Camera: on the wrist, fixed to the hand. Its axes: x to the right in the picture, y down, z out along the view.
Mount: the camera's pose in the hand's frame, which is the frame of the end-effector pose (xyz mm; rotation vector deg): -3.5 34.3 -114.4 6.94 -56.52 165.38
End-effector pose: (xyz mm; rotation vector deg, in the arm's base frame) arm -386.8 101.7 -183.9 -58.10 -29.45 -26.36
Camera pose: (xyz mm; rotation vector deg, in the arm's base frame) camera -348.0 16.8 -258.4 -46.31 26.89 149.83
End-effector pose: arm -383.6 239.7 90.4 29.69 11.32 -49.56
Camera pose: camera -354.9 318.7 5.5 0.17 -74.72 102.07
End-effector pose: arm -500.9 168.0 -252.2 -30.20 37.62 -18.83
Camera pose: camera -573.8 156.8 -346.2 41.43 -6.39 138.59
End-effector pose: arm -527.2 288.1 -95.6 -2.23 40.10 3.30
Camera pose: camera -605.6 315.9 -181.3 61.59 -44.82 146.89
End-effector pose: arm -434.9 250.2 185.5 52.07 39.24 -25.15
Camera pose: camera -456.6 364.5 158.3 43.52 -99.73 92.65
